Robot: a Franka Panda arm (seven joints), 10 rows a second.
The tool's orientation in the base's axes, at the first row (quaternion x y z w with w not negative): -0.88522, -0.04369, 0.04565, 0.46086
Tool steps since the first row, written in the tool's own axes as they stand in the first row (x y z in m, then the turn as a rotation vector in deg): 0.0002, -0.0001, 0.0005, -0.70, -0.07, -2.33; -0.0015, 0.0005, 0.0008, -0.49, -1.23, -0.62; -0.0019, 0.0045, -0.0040, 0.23, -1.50, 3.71; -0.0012, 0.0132, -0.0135, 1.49, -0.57, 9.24; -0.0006, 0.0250, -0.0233, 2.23, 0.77, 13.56; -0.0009, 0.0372, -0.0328, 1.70, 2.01, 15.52
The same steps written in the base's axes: 0.0001, 0.0005, -0.0002, -0.41, -1.94, 1.42; -0.0016, 0.0002, -0.0008, -0.45, 0.14, 1.38; -0.0012, -0.0060, -0.0013, -0.27, 3.90, -0.90; 0.0009, -0.0186, -0.0031, 0.34, 8.01, -4.87; 0.0031, -0.0333, -0.0072, 0.60, 10.84, -8.47; 0.0044, -0.0480, -0.0117, -0.12, 11.66, -10.58
